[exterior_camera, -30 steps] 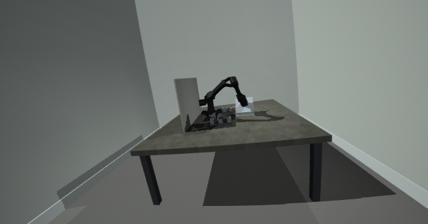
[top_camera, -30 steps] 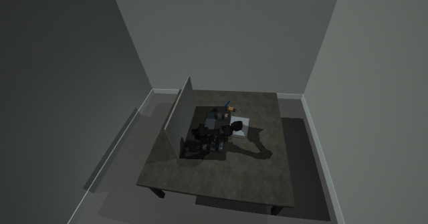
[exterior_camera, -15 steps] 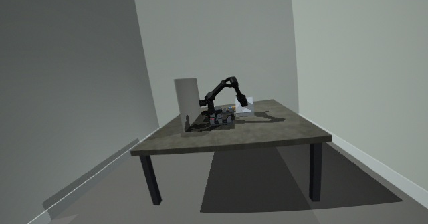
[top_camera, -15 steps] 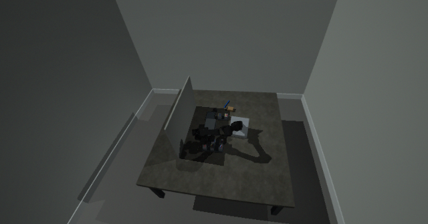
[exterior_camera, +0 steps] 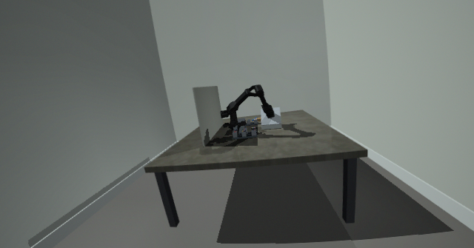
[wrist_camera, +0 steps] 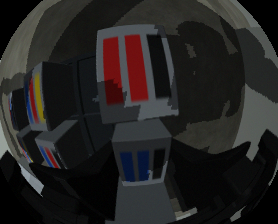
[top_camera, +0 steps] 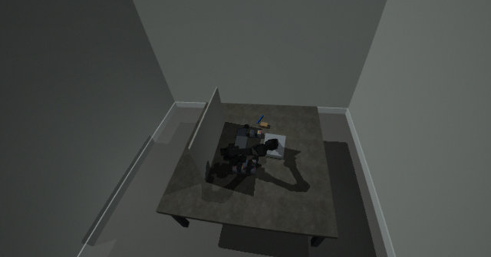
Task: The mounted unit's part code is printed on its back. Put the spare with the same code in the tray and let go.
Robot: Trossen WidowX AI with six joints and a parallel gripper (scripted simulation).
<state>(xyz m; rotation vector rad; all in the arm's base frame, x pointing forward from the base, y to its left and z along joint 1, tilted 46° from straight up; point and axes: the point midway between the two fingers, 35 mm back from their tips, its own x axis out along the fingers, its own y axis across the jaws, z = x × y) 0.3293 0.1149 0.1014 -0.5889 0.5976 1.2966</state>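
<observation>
Right now the tray is 36 cm to the right of my gripper tip, 1 cm below it and 1 cm behind it. From my gripper tip the other things lie so: mounted unit 15 cm to the right, 3 cm behind, 3 cm above; then upright grey panel 22 cm ahead, 21 cm above, 17 cm to the right; then small orange block 46 cm to the right, 23 cm behind.
</observation>
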